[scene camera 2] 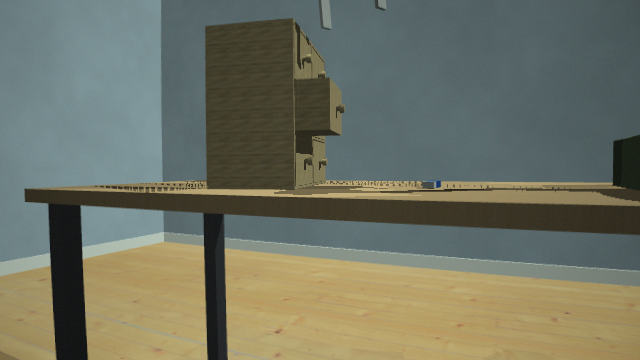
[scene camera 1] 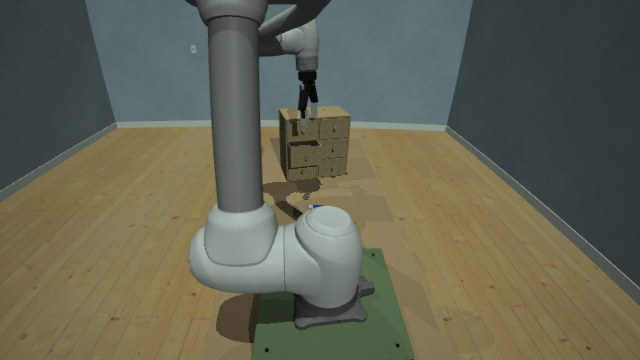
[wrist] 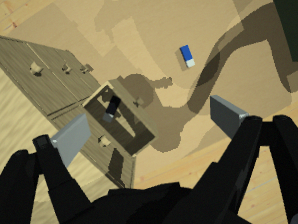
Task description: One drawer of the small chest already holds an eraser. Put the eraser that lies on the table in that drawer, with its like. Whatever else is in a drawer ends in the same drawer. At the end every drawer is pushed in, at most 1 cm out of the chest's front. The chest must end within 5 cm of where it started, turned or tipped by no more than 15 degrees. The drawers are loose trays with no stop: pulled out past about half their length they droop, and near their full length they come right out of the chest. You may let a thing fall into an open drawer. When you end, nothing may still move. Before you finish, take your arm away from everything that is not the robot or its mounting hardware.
Scene:
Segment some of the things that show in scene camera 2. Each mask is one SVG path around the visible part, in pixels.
A drawer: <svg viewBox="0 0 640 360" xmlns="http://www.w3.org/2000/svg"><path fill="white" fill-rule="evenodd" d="M294 79L295 131L310 136L342 135L341 113L345 113L345 104L341 104L341 91L331 78Z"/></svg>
A drawer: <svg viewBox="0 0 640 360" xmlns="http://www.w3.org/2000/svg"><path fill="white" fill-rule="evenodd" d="M294 24L294 75L299 79L311 78L311 63L313 62L311 45Z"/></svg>

